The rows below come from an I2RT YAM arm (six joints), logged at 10 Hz.
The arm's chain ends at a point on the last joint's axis. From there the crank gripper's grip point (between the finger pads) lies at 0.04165 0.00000 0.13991 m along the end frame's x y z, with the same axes.
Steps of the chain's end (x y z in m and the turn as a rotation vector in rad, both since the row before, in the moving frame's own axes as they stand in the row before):
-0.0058 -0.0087 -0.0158 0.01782 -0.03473 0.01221
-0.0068 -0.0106 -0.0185 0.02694 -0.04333 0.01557
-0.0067 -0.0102 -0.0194 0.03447 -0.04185 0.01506
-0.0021 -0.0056 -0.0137 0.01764 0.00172 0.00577
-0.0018 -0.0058 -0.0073 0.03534 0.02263 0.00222
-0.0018 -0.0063 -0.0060 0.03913 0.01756 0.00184
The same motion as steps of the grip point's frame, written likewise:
-0.0107 -0.0107 -0.0145 0.01782 -0.03473 0.01221
-0.0129 -0.0138 -0.0169 0.02694 -0.04333 0.01557
-0.0126 -0.0145 -0.0179 0.03447 -0.04185 0.01506
-0.0019 -0.0078 -0.0138 0.01764 0.00172 0.00577
0.0014 -0.0106 -0.0084 0.03534 0.02263 0.00222
0.0007 -0.0117 -0.0069 0.03913 0.01756 0.00184

